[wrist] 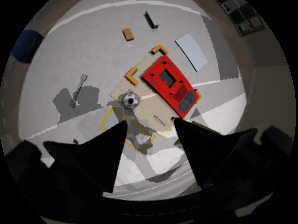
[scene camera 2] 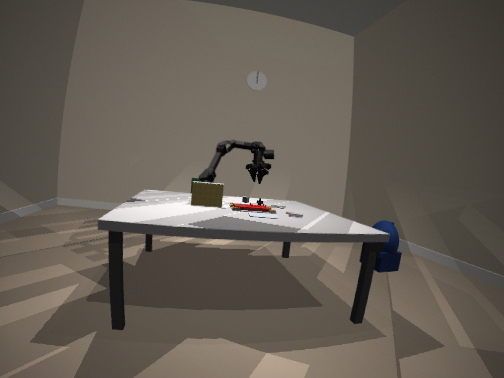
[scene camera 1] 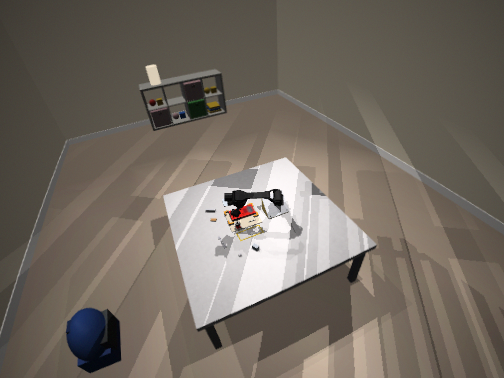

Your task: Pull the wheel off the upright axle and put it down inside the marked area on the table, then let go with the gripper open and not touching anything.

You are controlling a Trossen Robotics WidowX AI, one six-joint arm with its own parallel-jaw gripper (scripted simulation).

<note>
My gripper [wrist: 150, 122] is open, with nothing in its grasp. Also in view: a beige base plate [wrist: 153, 111].
</note>
